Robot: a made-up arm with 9 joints.
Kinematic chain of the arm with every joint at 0, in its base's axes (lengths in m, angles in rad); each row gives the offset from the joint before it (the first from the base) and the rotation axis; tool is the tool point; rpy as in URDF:
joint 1: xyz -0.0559 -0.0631 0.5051 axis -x
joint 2: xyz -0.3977 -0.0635 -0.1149 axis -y
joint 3: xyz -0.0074 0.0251 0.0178 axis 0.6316 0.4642 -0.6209
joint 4: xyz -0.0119 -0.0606 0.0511 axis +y
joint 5: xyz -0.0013 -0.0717 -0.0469 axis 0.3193 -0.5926 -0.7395
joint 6: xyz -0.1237 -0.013 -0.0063 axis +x
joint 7: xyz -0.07 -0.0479 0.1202 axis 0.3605 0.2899 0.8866
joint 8: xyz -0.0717 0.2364 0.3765 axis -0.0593 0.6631 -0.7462
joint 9: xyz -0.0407 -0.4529 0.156 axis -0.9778 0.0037 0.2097
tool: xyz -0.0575 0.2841 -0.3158 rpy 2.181 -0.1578 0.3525
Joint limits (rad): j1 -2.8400..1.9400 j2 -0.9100..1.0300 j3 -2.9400..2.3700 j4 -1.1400..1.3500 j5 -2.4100..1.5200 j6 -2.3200..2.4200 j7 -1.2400..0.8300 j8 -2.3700..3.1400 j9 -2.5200..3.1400
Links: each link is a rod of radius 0.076 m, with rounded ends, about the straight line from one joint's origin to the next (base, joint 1, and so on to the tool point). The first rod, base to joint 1, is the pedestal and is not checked.
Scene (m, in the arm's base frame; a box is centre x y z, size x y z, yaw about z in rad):
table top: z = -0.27
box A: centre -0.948 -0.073 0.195 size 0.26 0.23 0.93 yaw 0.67
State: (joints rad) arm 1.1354 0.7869 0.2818 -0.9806 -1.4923 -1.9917 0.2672 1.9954 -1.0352
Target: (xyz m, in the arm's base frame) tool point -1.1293 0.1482 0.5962
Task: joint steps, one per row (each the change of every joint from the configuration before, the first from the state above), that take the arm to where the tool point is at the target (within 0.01 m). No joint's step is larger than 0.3 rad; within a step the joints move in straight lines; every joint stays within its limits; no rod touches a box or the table.
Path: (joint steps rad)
1: 0.1310 -0.2472 0.0472 0.2113 -0.0799 -0.1094 -0.1203 0.1189 -0.0853
2: 0.1309 -0.2473 0.0473 0.2113 -0.0799 -0.1095 -0.1204 0.1190 -0.0853
3: 0.1310 -0.2472 0.0472 0.2113 -0.0799 -0.1094 -0.1203 0.1189 -0.0852
4: -0.2729 -0.2025 -0.0109 0.1308 -0.1695 0.0249 0.0625 0.0709 0.0455
5: -0.2729 -0.2024 -0.0110 0.1307 -0.1695 0.0250 0.0626 0.0709 0.0455
6: -0.2729 -0.2025 -0.0110 0.1307 -0.1695 0.0249 0.0625 0.0709 0.0455
7: -0.2729 -0.2025 -0.0109 0.1307 -0.1695 0.0249 0.0626 0.0709 0.0455
8: 0.1995 0.2788 0.0766 -0.1191 0.1500 0.1596 -0.0606 -0.1968 -0.1465
9: 0.1996 0.2788 0.0766 -0.1192 0.1499 0.1596 -0.0606 -0.1968 -0.1466
10: 0.1995 0.2787 0.0766 -0.1191 0.1500 0.1596 -0.0606 -0.1967 -0.1466

